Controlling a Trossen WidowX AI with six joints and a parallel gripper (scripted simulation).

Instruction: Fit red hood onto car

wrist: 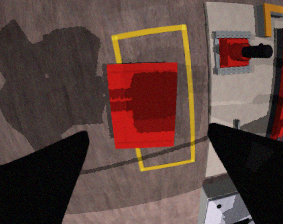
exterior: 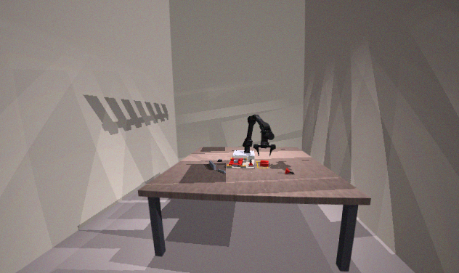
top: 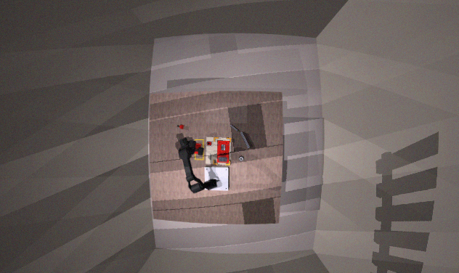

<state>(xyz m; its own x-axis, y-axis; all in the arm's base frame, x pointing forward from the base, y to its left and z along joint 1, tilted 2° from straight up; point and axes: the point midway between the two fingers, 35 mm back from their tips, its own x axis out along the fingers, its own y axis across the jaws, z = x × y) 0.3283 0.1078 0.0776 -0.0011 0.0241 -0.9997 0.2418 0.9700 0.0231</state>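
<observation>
My gripper tip is 6 cm above the hood.
</observation>
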